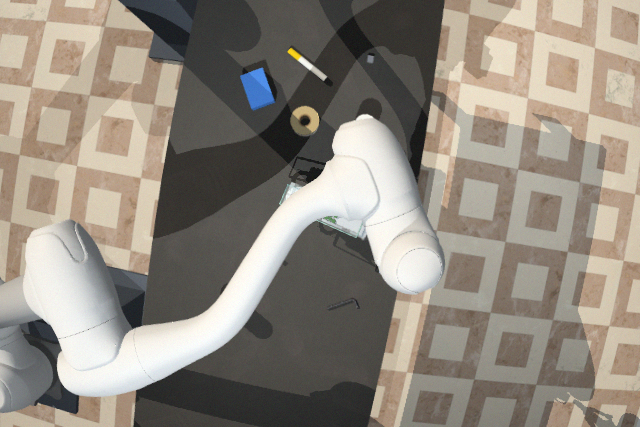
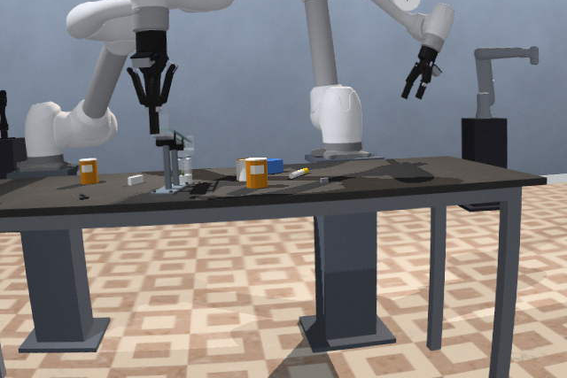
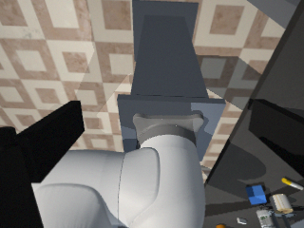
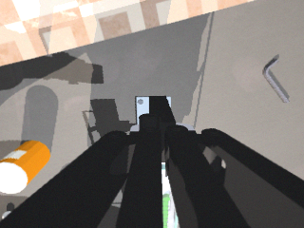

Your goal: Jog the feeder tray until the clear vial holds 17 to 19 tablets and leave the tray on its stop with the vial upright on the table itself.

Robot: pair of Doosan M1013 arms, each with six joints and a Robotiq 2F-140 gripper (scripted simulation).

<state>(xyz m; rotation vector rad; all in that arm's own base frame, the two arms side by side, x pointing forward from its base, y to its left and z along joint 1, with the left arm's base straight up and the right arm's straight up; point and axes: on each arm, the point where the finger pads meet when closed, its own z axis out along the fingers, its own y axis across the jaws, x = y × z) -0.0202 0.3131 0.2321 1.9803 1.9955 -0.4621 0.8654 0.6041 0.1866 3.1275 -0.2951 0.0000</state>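
Now: the feeder tray 110 mm behind my right hand, 40 mm below it and 10 mm to the left of it. From my right hand the other things lie so: clear vial: 220 mm behind, 150 mm below, 30 mm to the left; hex key: 200 mm to the right, 180 mm below, 20 mm behind; tape roll: 250 mm behind, 220 mm to the left, 160 mm below.
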